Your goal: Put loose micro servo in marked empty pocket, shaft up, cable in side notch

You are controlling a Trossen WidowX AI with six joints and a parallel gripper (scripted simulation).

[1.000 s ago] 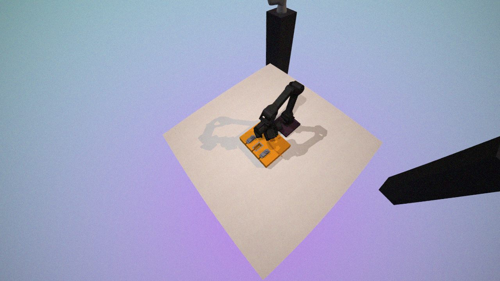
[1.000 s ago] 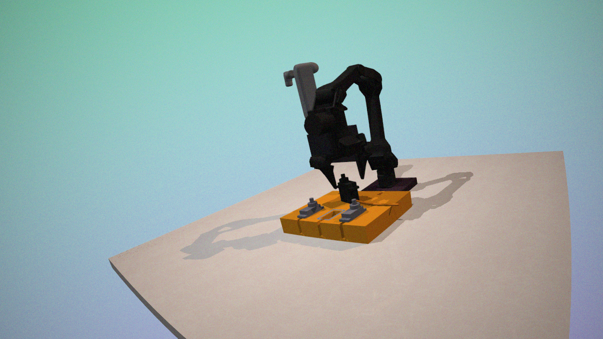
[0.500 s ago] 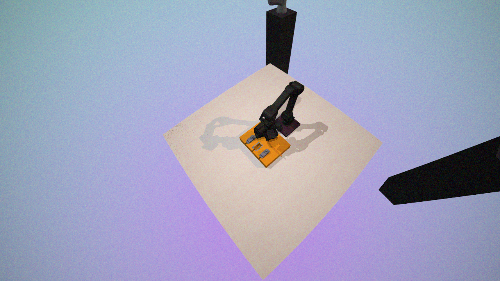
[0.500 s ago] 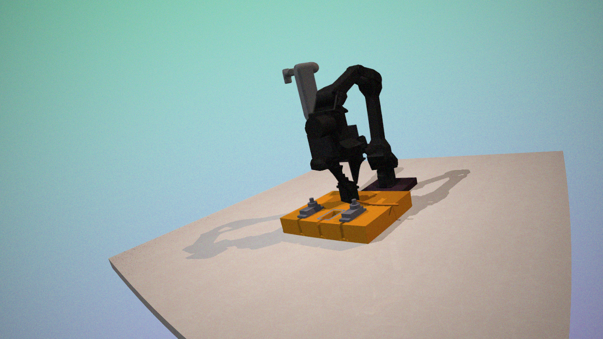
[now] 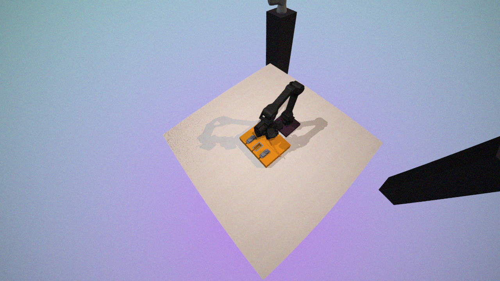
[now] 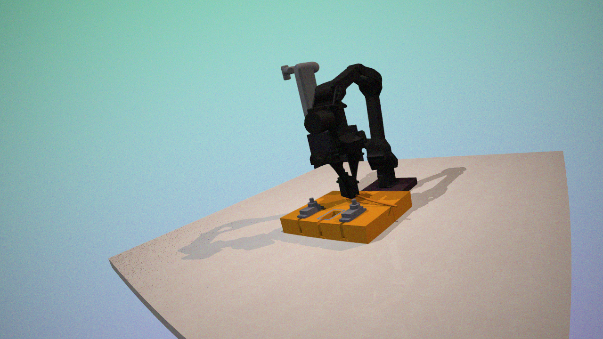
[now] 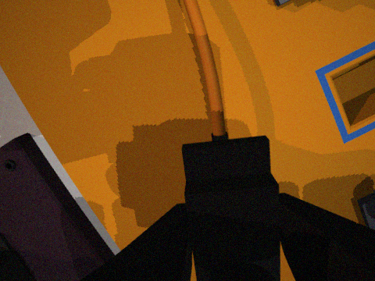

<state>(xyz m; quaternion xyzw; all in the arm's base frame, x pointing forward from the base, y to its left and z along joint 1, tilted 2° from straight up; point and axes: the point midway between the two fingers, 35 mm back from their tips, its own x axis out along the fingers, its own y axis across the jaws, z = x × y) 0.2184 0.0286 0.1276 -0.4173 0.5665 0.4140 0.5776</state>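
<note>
The orange deck lies 80 mm below my gripper tip and 10 mm behind it.
</note>
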